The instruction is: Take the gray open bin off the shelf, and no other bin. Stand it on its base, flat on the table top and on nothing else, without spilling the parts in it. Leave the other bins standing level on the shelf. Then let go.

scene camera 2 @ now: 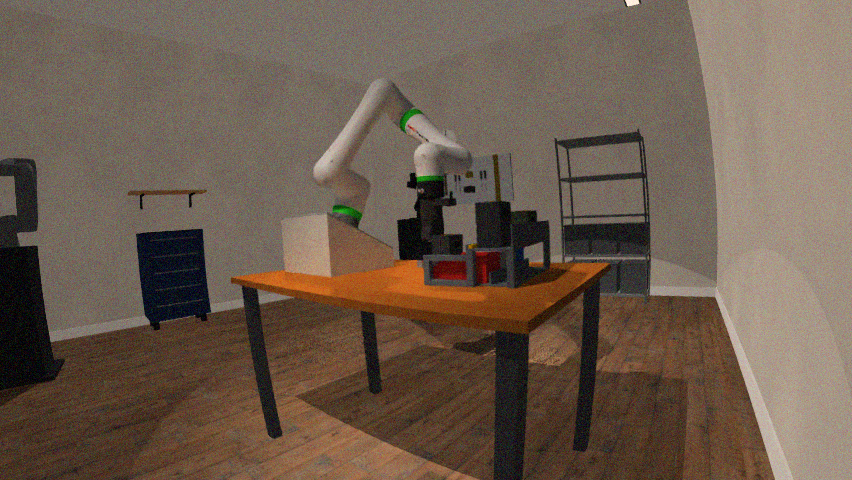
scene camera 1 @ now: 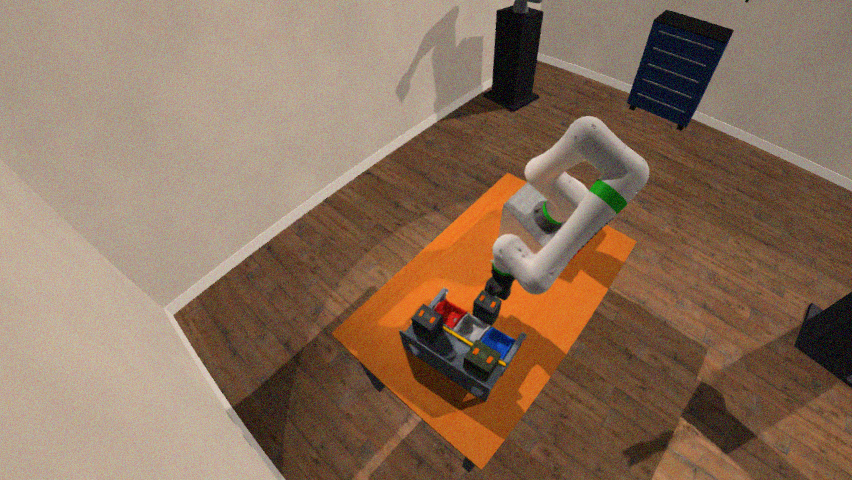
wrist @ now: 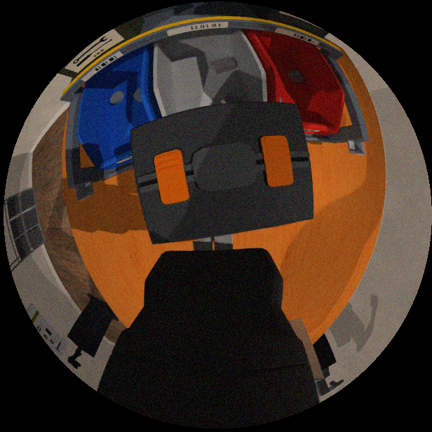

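Pixels of known places: arm's base, origin of the base link: (scene camera 2: 341,231) (scene camera 1: 547,217).
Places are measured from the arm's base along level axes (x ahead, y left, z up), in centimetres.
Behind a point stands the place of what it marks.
The gray open bin (scene camera 1: 472,327) {z -15.0, x 56.7, y 10.4 cm} (wrist: 182,80) stands in the middle of the shelf (scene camera 1: 444,355) {z -5.6, x 75.4, y 14.4 cm} (scene camera 2: 471,267) {z -10.6, x 71.1, y -4.6 cm}, with parts in it. The red bin (scene camera 1: 450,312) {z -15.0, x 58.6, y -0.6 cm} (scene camera 2: 447,270) {z -11.9, x 61.9, y -4.0 cm} (wrist: 305,65) and the blue bin (scene camera 1: 499,341) {z -15.0, x 53.2, y 22.0 cm} (wrist: 117,82) stand on either side of it. A dark box with orange latches (scene camera 1: 487,305) {z -2.9, x 50.6, y 11.4 cm} (scene camera 2: 447,242) {z -4.9, x 52.7, y 6.4 cm} (wrist: 225,210) is in front of the gray bin and hides its front edge in the wrist view. My gripper (wrist: 213,243) is shut, fingers together, at the box's robot-side face. Its tips are hidden by the box; no held thing shows.
A tall dark box (scene camera 1: 427,320) {z 6.4, x 74.2, y 4.6 cm} (scene camera 2: 493,223) {z 0.6, x 75.9, y -0.4 cm} and an olive-green box (scene camera 1: 481,356) {z 4.0, x 69.1, y 25.9 cm} (scene camera 2: 524,216) {z 2.0, x 72.2, y 21.7 cm} stand on the shelf's upper level. A yellow strip (scene camera 1: 457,336) {z -4.9, x 67.1, y 12.4 cm} runs along the rack above the bins. The shelf stands on the orange table (scene camera 1: 536,310) {z -15.9, x 31.4, y 23.0 cm} (scene camera 2: 357,290) {z -15.9, x 46.4, y -24.2 cm}.
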